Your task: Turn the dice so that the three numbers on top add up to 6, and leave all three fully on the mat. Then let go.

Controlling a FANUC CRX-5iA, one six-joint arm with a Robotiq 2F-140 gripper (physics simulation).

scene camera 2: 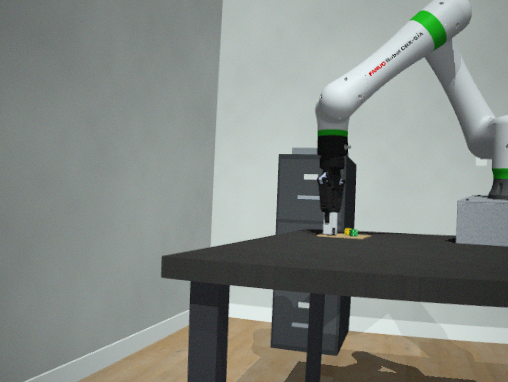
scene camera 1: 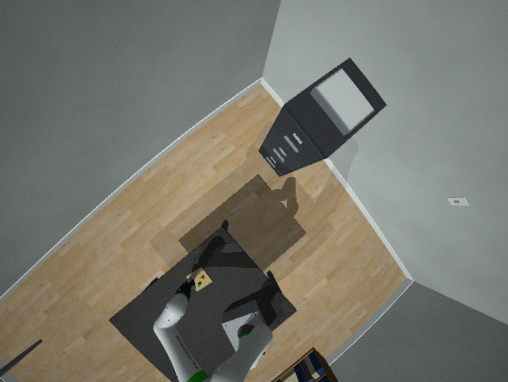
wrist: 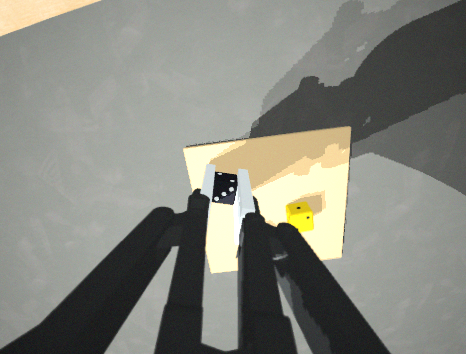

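Where they show: gripper, fingertip midpoint: [scene camera 2: 330, 233] [scene camera 1: 191, 278] [wrist: 224, 181]; arm's base, origin of the base link: [scene camera 1: 248, 333].
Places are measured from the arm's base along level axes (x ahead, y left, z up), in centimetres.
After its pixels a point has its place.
Note:
My gripper [scene camera 1: 190, 281] {x 53.3, y 13.5, z -12.7 cm} [scene camera 2: 330, 231] {x 53.3, y 13.5, z -12.7 cm} [wrist: 224, 181] {x 53.3, y 13.5, z -12.7 cm} is shut on a black die [wrist: 225, 188] {x 53.5, y 13.4, z -10.9 cm} with several white pips on its visible face. The fingertips are low over the mat's left part in the wrist view; whether the black die touches the mat I cannot tell. The tan square mat [scene camera 1: 207, 282] {x 44.0, y 5.8, z -13.1 cm} [scene camera 2: 364, 237] {x 42.7, y 13.8, z -13.2 cm} [wrist: 327, 243] {x 44.7, y 4.0, z -13.1 cm} lies flat on the table. A yellow die [scene camera 2: 347, 231] {x 49.1, y 8.2, z -12.0 cm} [wrist: 300, 218] {x 49.6, y 7.4, z -11.1 cm} sits on the mat, apart from the fingers, with dark pips on two visible faces. A green die [scene camera 1: 199, 284] {x 46.6, y 10.9, z -11.4 cm} [scene camera 2: 354, 232] {x 46.0, y 12.6, z -11.9 cm} is beside the yellow one; in the wrist view it does not show.
The dark table [scene camera 1: 150, 320] {x 42.6, y 60.8, z -13.5 cm} [scene camera 2: 260, 260] {x 46.1, y 82.9, z -13.5 cm} carries the arm's grey base block [scene camera 2: 480, 220] {x 10.2, y 12.6, z -6.8 cm} to the right in the second scene view. A dark filing cabinet [scene camera 1: 307, 127] [scene camera 2: 300, 212] stands on the floor beyond the table. Arm shadows fall across the mat and table.

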